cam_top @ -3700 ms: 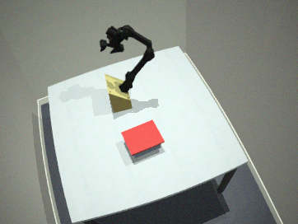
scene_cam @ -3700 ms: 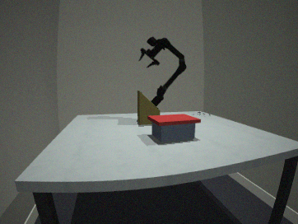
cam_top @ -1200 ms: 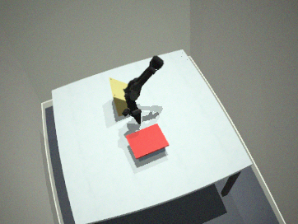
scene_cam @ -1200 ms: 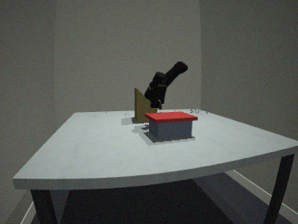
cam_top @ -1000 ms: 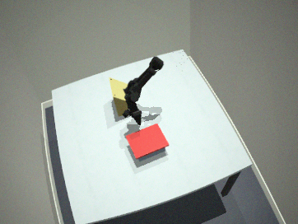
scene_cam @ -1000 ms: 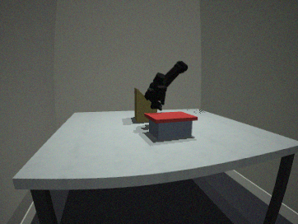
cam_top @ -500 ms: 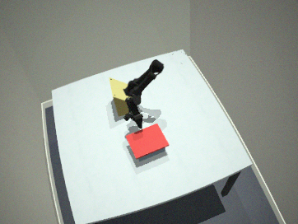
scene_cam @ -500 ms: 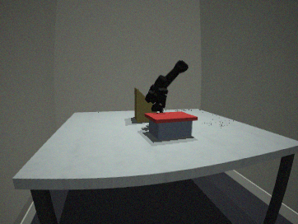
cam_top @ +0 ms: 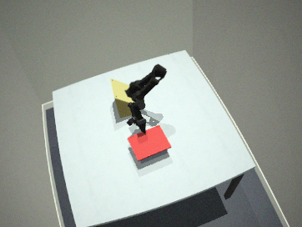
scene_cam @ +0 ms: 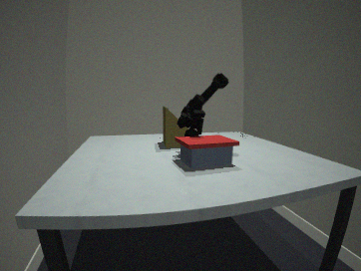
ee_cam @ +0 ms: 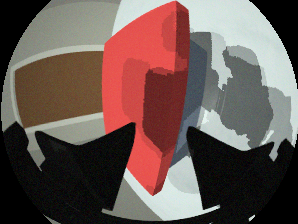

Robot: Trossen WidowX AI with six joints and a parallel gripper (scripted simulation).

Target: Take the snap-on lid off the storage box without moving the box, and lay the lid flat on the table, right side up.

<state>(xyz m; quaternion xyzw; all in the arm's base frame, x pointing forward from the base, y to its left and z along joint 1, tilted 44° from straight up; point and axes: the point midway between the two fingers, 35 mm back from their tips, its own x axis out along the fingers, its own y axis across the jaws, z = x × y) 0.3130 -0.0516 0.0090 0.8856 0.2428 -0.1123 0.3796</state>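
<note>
My gripper tip is now 80 mm short of the red lid. The rest, counted from my gripper tip: grey-blue storage box (80 mm ahead, 50 mm below).
</note>
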